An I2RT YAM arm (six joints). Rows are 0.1 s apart.
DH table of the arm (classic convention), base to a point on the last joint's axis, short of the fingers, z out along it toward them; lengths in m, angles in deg. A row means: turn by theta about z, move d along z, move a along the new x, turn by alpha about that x. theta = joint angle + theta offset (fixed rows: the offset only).
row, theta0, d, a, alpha
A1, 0, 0.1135, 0.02, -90
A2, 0, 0, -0.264, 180
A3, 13.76, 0, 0.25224, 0
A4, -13.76, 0, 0.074, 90
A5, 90, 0, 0, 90
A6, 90, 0.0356, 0, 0
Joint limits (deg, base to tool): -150..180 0..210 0..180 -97..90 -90..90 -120..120
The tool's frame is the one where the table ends.
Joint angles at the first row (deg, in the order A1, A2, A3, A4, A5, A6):
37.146, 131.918, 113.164, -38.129, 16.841, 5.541
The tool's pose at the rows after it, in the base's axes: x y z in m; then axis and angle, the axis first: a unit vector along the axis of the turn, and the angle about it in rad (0 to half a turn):
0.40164 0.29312 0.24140 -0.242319 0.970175 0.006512 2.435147
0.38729 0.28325 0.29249 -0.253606 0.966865 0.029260 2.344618
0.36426 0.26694 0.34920 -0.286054 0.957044 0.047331 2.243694
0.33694 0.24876 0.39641 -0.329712 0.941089 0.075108 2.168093
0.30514 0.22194 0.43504 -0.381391 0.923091 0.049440 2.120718
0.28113 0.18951 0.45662 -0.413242 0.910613 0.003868 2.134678
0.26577 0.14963 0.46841 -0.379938 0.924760 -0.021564 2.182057
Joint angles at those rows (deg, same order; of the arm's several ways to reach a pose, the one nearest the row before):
37.124, 126.651, 113.167, -38.175, 14.130, 4.142
37.146, 120.333, 113.164, -38.567, 13.125, 2.393
37.146, 112.858, 113.165, -39.550, 11.639, -1.672
37.124, 105.975, 113.165, -41.189, 8.098, -5.803
36.775, 99.000, 113.140, -45.735, 7.924, -12.556
34.872, 93.559, 113.141, -52.292, 8.491, -18.590
30.370, 89.209, 113.142, -59.352, 8.513, -18.699

